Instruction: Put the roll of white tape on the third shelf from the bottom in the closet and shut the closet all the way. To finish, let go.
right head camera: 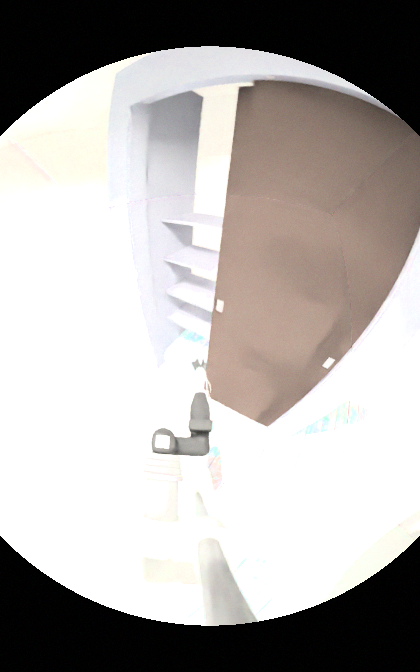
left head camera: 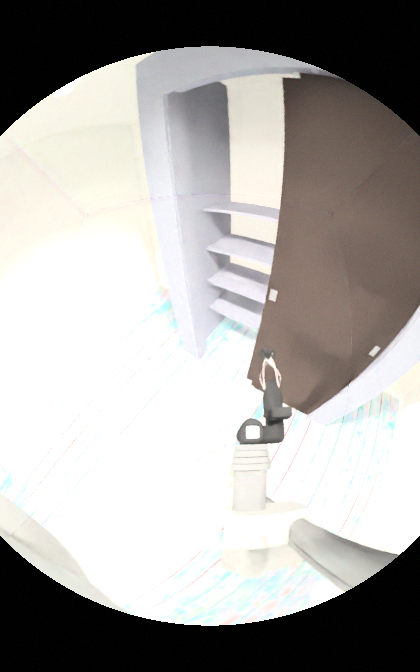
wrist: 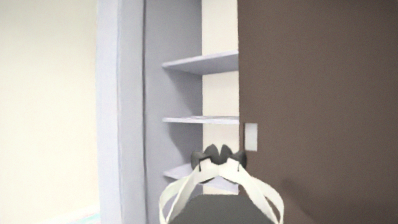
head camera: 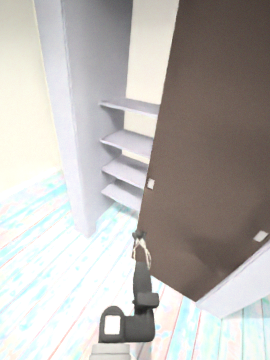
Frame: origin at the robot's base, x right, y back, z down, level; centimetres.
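Where they show: gripper, between the fingertips: (wrist: 217, 156) (head camera: 138, 230).
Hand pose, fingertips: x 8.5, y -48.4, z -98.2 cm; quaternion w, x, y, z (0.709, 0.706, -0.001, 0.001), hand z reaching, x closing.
Things, the pixels of their top centre, and the offset from my fingertips. "pt": a spot on its surface instead.
- small white handle plate, a spot on its surface: (wrist: 251, 137) (head camera: 151, 183) pt dx +9.8, dy -36.1, dz +2.7 cm
- white plate, a spot on its surface: (head camera: 260, 235) pt dx +60.0, dy -0.4, dz +2.3 cm
- closet's right frame, a spot on its surface: (head camera: 240, 287) pt dx +69.5, dy +8.3, dz +45.2 cm
The closet (head camera: 80, 125) (left head camera: 187, 225) (right head camera: 145, 225) (wrist: 132, 100) stands open at its left part, with several pale shelves (head camera: 125, 142) (left head camera: 240, 248) (right head camera: 192, 257) (wrist: 200, 120) showing there. Its brown sliding door (head camera: 215, 125) (left head camera: 320, 225) (right head camera: 280, 225) (wrist: 320, 100) covers the right part and hides the right ends of the shelves. My gripper (head camera: 139, 234) (left head camera: 267, 354) (right head camera: 199, 364) (wrist: 217, 156) is shut and empty, its fingertips together near the door's left edge, low in front of the closet. The roll of white tape does not show in any view.
A small white handle plate (head camera: 150, 183) (left head camera: 273, 295) (right head camera: 220, 305) (wrist: 251, 137) sits on the door's left edge. Another white plate (head camera: 260, 235) (left head camera: 374, 351) (right head camera: 328, 363) sits lower right, near the closet's right frame (head camera: 240, 287) (left head camera: 350, 397). A pale wall (head camera: 20, 100) (wrist: 47, 100) stands left of the closet.
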